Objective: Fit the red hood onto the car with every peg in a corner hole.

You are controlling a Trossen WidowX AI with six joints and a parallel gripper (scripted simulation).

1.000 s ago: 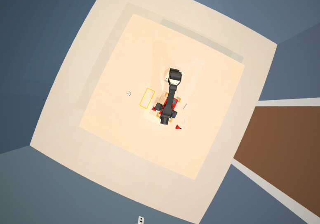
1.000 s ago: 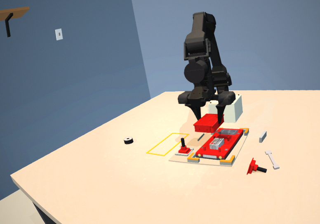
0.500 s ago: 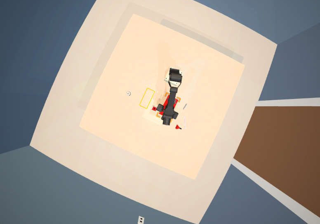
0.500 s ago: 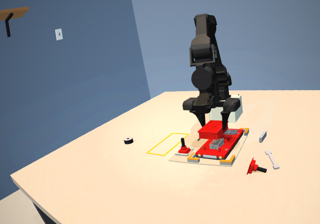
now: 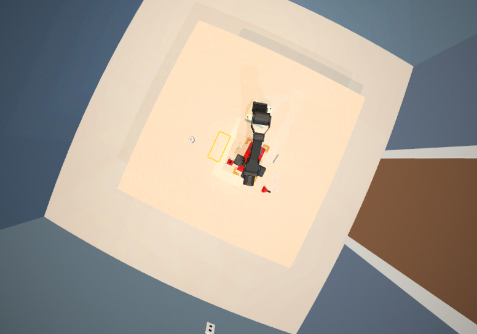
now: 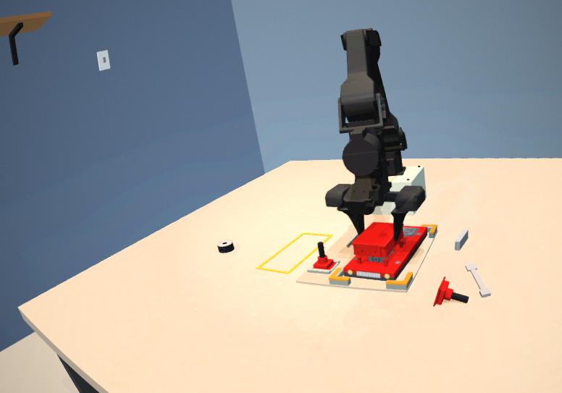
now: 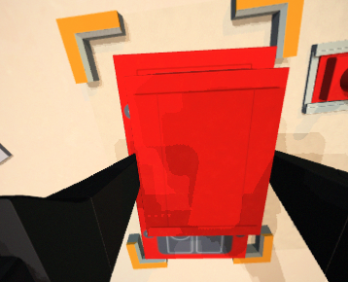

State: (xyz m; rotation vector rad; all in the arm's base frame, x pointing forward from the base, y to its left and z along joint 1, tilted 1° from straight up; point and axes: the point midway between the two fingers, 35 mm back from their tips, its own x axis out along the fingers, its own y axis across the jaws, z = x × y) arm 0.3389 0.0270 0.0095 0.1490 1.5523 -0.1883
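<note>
The grey engine block lies 10 mm to the left of my gripper tip and 40 mm below it. Also, from my gripper tip: black post: 10 mm ahead, 110 mm to the right, 30 mm below; red hood: right at my gripper tip; grey bar: 80 mm behind, 170 mm to the left, 50 mm below.
</note>
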